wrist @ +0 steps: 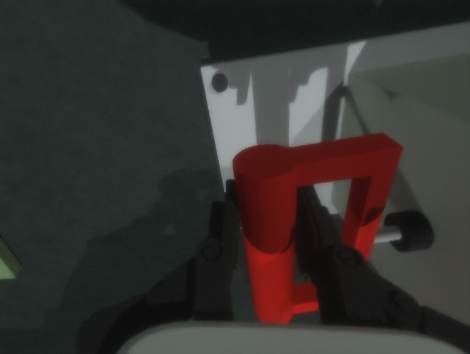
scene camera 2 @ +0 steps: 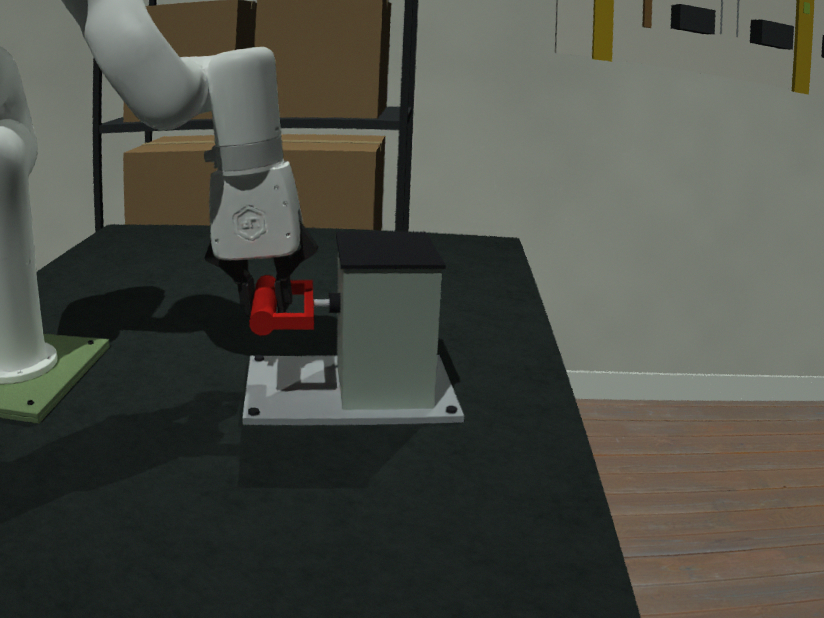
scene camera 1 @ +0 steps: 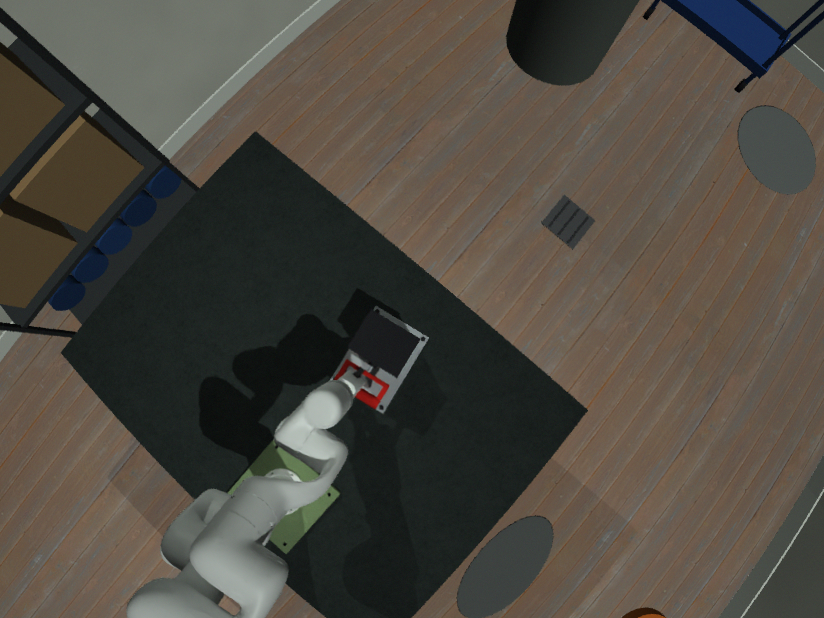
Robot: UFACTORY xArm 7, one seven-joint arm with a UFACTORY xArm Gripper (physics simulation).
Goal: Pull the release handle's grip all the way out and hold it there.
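Observation:
The release handle's red grip (scene camera 1: 374, 399) (scene camera 2: 262, 321) (wrist: 272, 295) is a thick round bar on a rectangular loop. A short silver rod (scene camera 2: 321, 303) (wrist: 387, 234) joins it to a black collar (scene camera 2: 334, 302) (wrist: 414, 231) on the pale housing (scene camera 2: 389, 339). A short stretch of rod shows. My gripper (scene camera 1: 362, 376) (scene camera 2: 264, 300) (wrist: 265, 200) points down and is shut on the round bar, one finger on the outer side and one inside the loop. In scene camera 1 the arm partly hides the grip and the fingers.
The housing's black lid (scene camera 1: 384, 342) (scene camera 2: 389, 251) rises above the fingertips beside the gripper. A light base plate (scene camera 2: 292, 402) (wrist: 227, 125) lies under the handle on the dark mat (scene camera 1: 465, 425) (scene camera 2: 465, 532). The green arm base plate (scene camera 1: 302, 522) (scene camera 2: 66, 372) and a shelf rack (scene camera 2: 406, 119) also show.

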